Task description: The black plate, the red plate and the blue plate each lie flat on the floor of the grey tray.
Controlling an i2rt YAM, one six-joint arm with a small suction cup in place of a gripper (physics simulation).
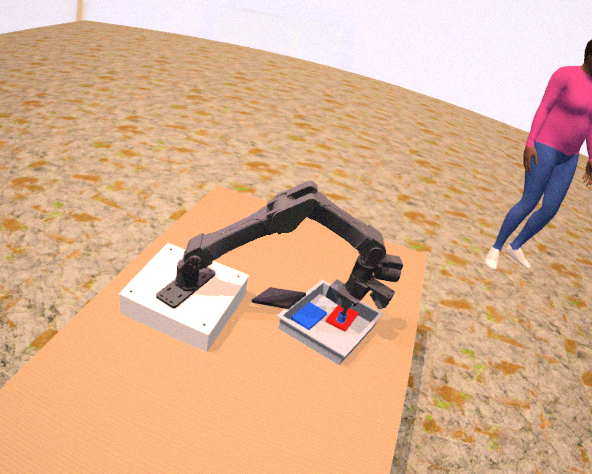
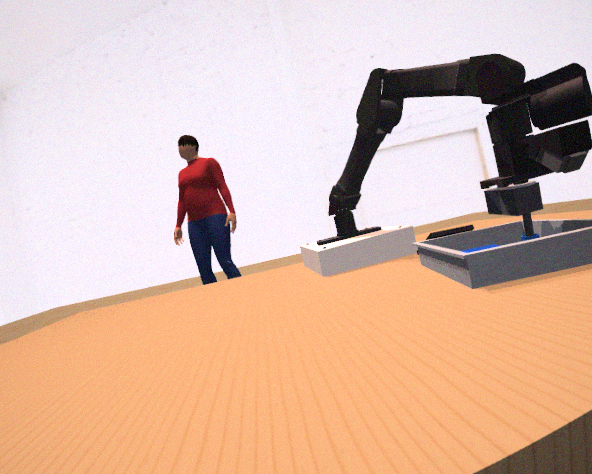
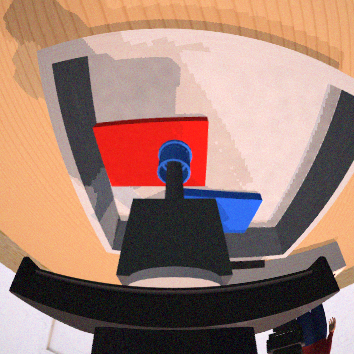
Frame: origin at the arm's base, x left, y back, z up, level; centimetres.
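Seen in the pictures: hand, its tool point: (image 1: 339, 322) (image 3: 173, 149); arm's base, origin of its link: (image 1: 186, 285) (image 2: 348, 237).
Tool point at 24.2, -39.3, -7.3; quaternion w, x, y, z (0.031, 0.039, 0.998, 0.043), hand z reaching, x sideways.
Note:
Offsets run from my tool point to a thing's top centre, as dx, dy, dz.
The grey tray @(-3.9, +1.9, +4.7) (image 1: 322, 343) (image 2: 473, 273) (image 3: 74, 105) stands on the orange table top. The red plate @(+2.0, +0.2, +1.0) (image 1: 333, 320) (image 3: 130, 154) lies in its right half and the blue plate @(-4.1, +8.6, +1.1) (image 1: 308, 315) (image 2: 479, 247) (image 3: 239, 214) in its left half, flat on the floor. The black plate (image 1: 277, 297) (image 2: 450, 230) lies on the table outside the tray, between it and the arm's base. My suction cup (image 1: 341, 317) (image 2: 528, 235) (image 3: 174, 158) is down inside the tray and sits on the red plate, near the edge that faces the blue plate.
The arm's white base block (image 1: 186, 301) (image 2: 360, 249) stands left of the tray. A person in a red shirt (image 2: 202, 212) stands beyond the table. Another person's legs (image 1: 512, 230) show at the right edge on the patterned floor.

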